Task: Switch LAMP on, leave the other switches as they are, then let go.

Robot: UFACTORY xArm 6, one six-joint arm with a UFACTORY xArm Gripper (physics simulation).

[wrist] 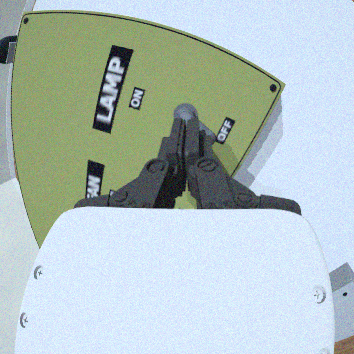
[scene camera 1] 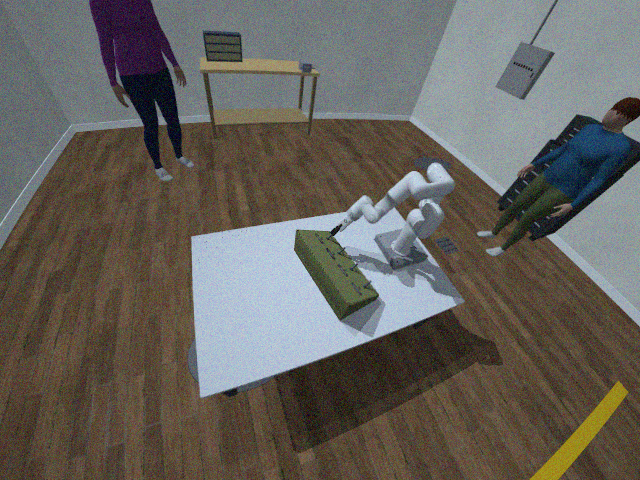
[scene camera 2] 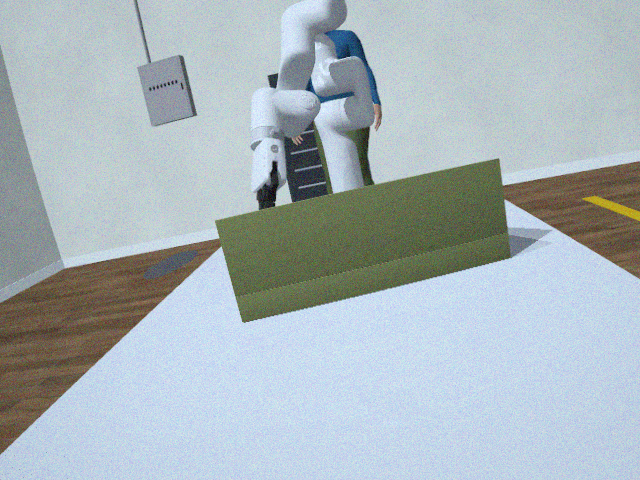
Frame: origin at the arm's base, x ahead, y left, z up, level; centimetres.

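Seen in the pictures: gripper, fingertip midpoint: [wrist: 187,135] [scene camera 1: 332,233]; arm's base at its link origin: [scene camera 1: 400,248].
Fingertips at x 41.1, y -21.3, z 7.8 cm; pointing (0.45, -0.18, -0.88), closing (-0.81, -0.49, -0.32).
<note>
Offsets run from my fingertips to a thing's top centre. "*": to the spot under its first point. Level surfaces: height alone.
A green sloped switch box [scene camera 1: 319,269] [scene camera 2: 361,232] [wrist: 65,80] lies on the white table. In the wrist view, the LAMP label @(dx +8.5, dy +0.2, dz +0.0 cm) [wrist: 113,89] is at the upper left, with its ON label @(* dx +6.2, dy +0.1, dz -1.6 cm) [wrist: 136,98] and OFF label @(* dx -1.5, dy -0.5, dz -5.6 cm) [wrist: 225,130] to the right. The grey LAMP lever @(dx +0.3, dy -0.3, dz +0.0 cm) [wrist: 207,133] leans toward OFF, partly hidden by the fingers. My gripper [scene camera 1: 333,232] [wrist: 187,135] is shut and empty, with its tips over the lever's round base in that view and beside its shaft; contact is unclear. In scene camera 2, the gripper's tips are hidden behind the box.
Other levers @(dx -1.1, dy +23.6, dz +0.0 cm) [scene camera 1: 355,266] stand along the box. The FAN label @(dx +7.8, dy +12.2, dz +0.0 cm) [wrist: 94,179] is partly covered by the gripper. The white table @(dz -13.1 cm) [scene camera 1: 242,310] [scene camera 2: 361,387] carries the box and the arm's base plate [scene camera 1: 385,242]. Two people stand on the floor beyond the table.
</note>
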